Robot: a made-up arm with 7 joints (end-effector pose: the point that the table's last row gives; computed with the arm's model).
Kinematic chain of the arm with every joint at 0, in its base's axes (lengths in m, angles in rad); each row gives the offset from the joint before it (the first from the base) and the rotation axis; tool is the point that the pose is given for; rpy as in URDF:
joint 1: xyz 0 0 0.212 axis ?
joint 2: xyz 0 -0.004 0.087 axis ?
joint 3: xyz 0 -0.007 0.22 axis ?
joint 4: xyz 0 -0.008 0.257 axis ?
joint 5: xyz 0 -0.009 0.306 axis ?
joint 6: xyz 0 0 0.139 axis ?
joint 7: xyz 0 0 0.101 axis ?
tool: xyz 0 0 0 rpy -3.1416 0 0
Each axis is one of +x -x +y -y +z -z.
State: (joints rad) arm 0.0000 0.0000 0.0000 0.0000 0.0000 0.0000 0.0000
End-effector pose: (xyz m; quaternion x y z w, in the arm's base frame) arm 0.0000 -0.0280 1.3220 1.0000 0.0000 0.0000 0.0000
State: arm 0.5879 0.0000 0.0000 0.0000 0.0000 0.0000 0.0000
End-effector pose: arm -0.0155 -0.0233 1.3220 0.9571 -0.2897 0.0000 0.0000
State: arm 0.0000 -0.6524 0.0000 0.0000 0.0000 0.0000 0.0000
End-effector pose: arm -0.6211 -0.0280 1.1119 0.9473 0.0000 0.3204 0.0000
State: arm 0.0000 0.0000 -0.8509 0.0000 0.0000 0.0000 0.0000
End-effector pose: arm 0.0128 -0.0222 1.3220 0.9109 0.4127 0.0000 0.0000
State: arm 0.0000 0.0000 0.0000 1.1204 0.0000 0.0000 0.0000
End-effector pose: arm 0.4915 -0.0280 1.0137 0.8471 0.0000 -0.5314 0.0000
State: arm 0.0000 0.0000 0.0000 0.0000 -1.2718 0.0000 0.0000
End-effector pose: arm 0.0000 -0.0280 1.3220 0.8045 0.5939 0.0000 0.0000
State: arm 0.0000 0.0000 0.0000 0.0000 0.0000 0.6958 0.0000
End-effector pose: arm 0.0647 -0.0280 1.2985 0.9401 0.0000 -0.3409 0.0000
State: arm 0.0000 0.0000 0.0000 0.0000 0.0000 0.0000 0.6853
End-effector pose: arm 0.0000 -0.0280 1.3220 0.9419 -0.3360 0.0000 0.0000
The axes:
joint 1: -z
joint 2: +y
joint 3: -z
joint 4: +y
joint 5: -z
joint 6: +y
joint 7: -z

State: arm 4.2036 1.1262 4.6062 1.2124 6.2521 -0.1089 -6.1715
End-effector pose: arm -0.7230 0.2803 0.6238 -0.4654 0.6492 -0.2913 0.5264
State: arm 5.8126 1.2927 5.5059 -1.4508 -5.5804 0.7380 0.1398
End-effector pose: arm 0.6146 -0.1496 0.7695 -0.8152 -0.0391 0.4911 0.3044
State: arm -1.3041 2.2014 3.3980 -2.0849 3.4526 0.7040 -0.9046
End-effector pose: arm 0.0889 -0.1354 -0.1295 -0.2819 -0.7541 -0.5482 0.2266
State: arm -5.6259 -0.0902 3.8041 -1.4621 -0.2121 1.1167 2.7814
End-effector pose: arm 0.0644 -0.4361 0.9485 -0.8884 0.4198 -0.0049 0.1858
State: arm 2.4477 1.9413 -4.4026 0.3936 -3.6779 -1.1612 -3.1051
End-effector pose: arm -0.8261 -0.3393 0.0219 0.6179 0.1534 0.3334 0.6954
